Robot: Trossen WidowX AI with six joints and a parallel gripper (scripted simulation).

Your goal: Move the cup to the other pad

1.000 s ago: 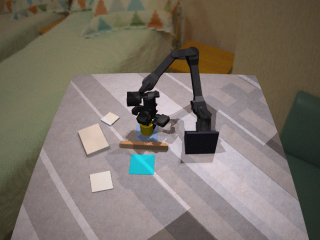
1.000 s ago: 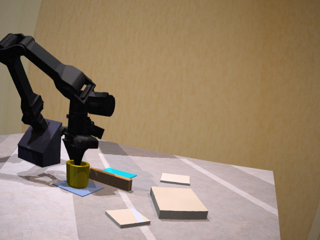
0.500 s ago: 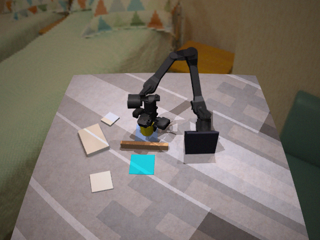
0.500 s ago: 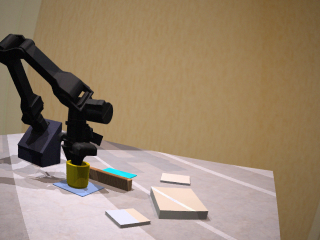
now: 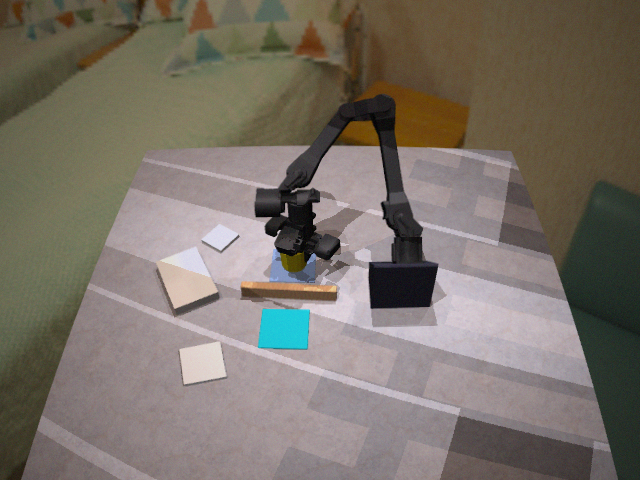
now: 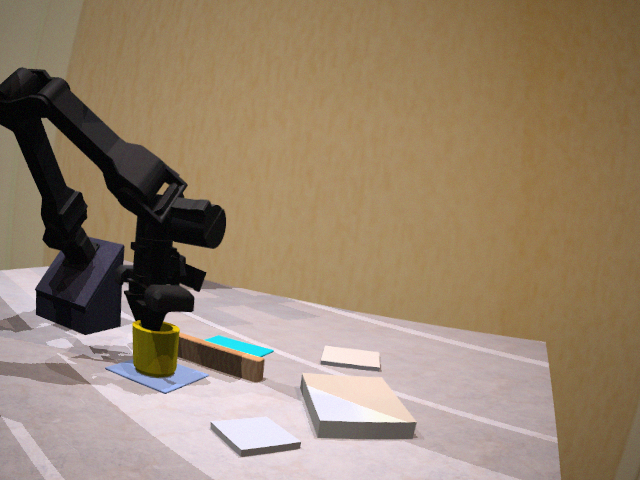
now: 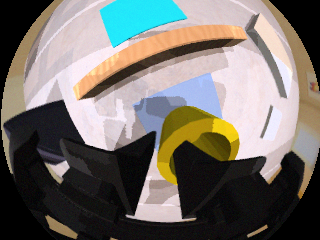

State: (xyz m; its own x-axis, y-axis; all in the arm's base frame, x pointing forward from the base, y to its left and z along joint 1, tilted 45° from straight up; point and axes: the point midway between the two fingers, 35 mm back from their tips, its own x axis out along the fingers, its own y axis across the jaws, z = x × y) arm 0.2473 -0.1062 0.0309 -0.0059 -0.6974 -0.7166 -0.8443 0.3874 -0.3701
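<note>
My gripper tip is 5 cm above the light blue pad, 3 cm short of it and 1 cm to the left of it. Round my gripper tip: wooden bar: 9 cm to the left, 4 cm ahead, 3 cm below; then cyan pad: 19 cm to the left, 5 cm below, 4 cm ahead; then yellow cup: 2 cm to the right, 2 cm ahead.
</note>
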